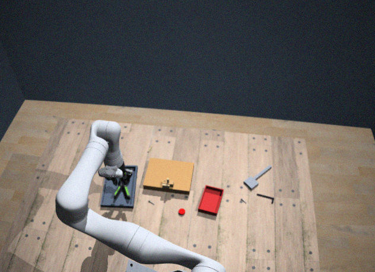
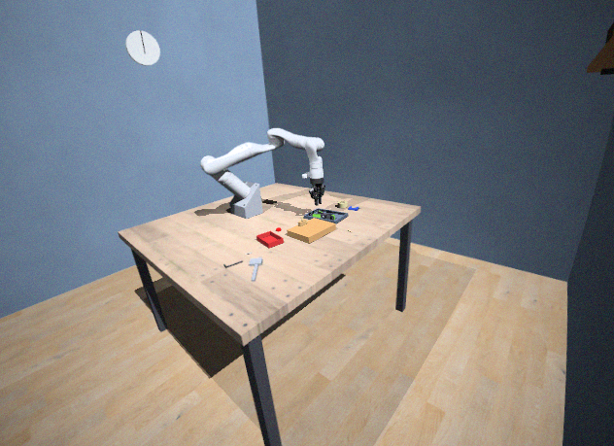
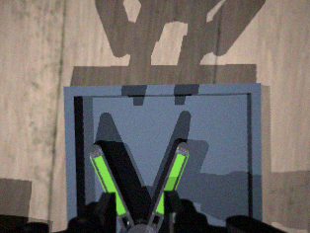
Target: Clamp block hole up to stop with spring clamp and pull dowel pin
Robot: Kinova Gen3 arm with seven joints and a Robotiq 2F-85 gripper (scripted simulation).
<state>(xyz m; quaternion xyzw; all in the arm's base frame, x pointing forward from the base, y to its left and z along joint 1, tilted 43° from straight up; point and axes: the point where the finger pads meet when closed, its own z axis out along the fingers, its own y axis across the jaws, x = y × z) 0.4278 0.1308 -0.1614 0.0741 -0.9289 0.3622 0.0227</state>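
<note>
My hand is 90 mm above the blue-grey tray, 30 mm short of it and 20 mm to the right of it. Also, from my hand: dowel pin 190 mm to the right, 60 mm ahead, 40 mm below; then bench board 180 mm to the right, 120 mm ahead, 70 mm below; then wooden block 190 mm to the right, 60 mm ahead, 50 mm below.
</note>
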